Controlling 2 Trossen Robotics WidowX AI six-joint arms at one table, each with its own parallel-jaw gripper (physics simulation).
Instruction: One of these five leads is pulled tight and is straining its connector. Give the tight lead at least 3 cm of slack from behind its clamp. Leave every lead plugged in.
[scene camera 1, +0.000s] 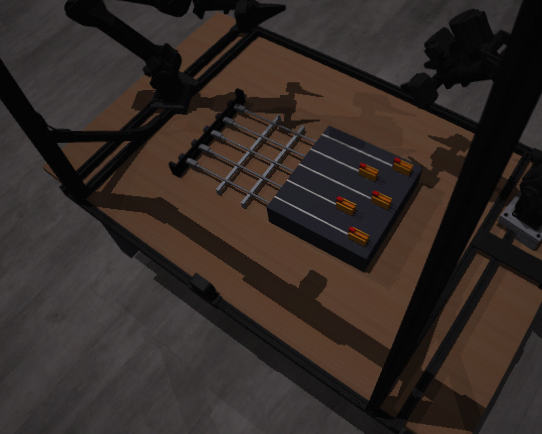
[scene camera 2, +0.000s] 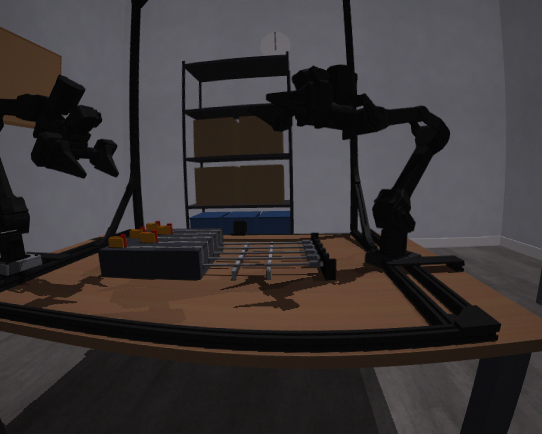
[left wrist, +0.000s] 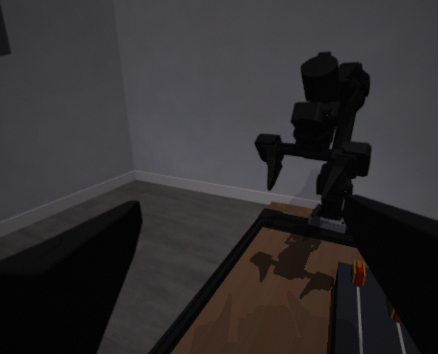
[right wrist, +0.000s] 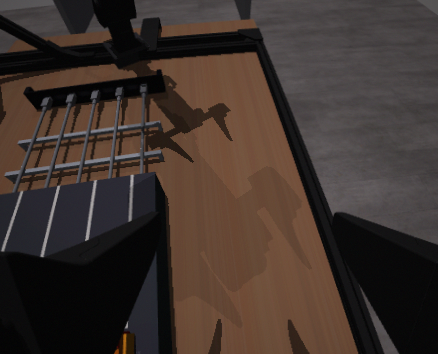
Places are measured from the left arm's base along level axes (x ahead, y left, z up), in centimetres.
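Pixels of known places: left gripper, fingertip midpoint: (scene camera 2: 256, 103) (left wrist: 242, 208); right gripper, fingertip midpoint: (scene camera 1: 413, 76) (scene camera 2: 102, 175) (left wrist: 294, 194) (right wrist: 246, 221); left arm's base, origin of the base link: (scene camera 1: 171, 93) (scene camera 2: 393, 253) (right wrist: 126, 44); right arm's base, origin of the base link: (scene camera 1: 531, 213) (scene camera 2: 13, 258) (left wrist: 330, 213).
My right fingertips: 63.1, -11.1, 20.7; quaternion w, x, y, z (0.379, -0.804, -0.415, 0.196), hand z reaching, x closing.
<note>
Ahead of a thing's pixels: the offset from my right fingertips to its middle, as dx, dy, dz. "*": to the spot under its first point. Level surfaces: height alone.
Five orange connectors with red ends, such as the nearest one @(* -9.0, -32.4, -14.7) (scene camera 1: 359, 236) and the far-right one @(* -0.2, -13.4, -14.7) (scene camera 1: 403, 166), sit on a dark block @(-12.7, -18.7, -20.1) (scene camera 1: 315, 238) (scene camera 2: 150, 263) (right wrist: 112, 205) at staggered places. Pale straight leads run from them across its top, then over two grey rails (scene camera 1: 221, 189) (scene camera 1: 245, 202) to grey end pieces at a black bar (scene camera 1: 177, 170) (scene camera 2: 328, 268) (right wrist: 160, 80). I cannot tell which lead is tight. My left gripper (scene camera 2: 262, 104) (left wrist: 242, 208) is open, high above the table. My right gripper (scene camera 2: 101, 175) (left wrist: 294, 194) (right wrist: 246, 221) is open and empty, above the table beyond the connectors.
The wooden table @(dz -23.4) (scene camera 1: 225, 225) has a black frame around it. A black upright post (scene camera 1: 447, 225) crosses the right of scene camera 1. A shelf unit (scene camera 2: 291, 175) with brown boxes and blue bins stands behind the table. Arm shadows fall beside the block.
</note>
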